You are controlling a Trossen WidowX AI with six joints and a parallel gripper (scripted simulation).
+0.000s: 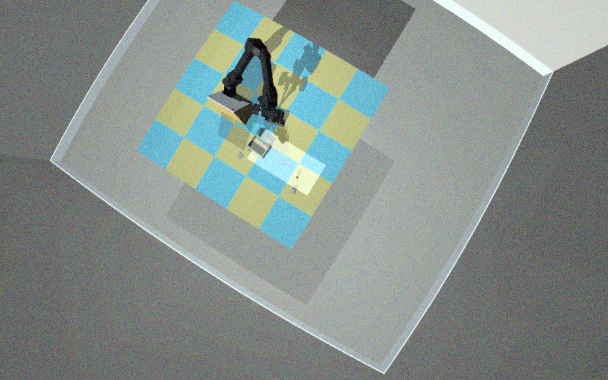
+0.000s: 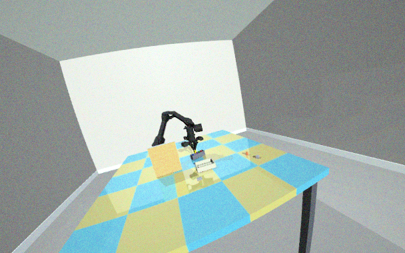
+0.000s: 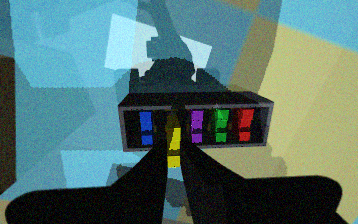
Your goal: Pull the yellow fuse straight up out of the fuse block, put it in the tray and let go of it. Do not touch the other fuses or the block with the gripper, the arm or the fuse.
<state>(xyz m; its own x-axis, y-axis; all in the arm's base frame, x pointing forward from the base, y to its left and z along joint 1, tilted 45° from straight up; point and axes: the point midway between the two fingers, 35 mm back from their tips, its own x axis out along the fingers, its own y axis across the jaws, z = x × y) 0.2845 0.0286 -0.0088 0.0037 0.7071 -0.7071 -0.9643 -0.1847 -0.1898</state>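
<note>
Right now my gripper tip is 19 cm to the left of the tray, 6 cm above it and 2 cm short of it. Round my gripper tip: yellow fuse (1 cm below).
</note>
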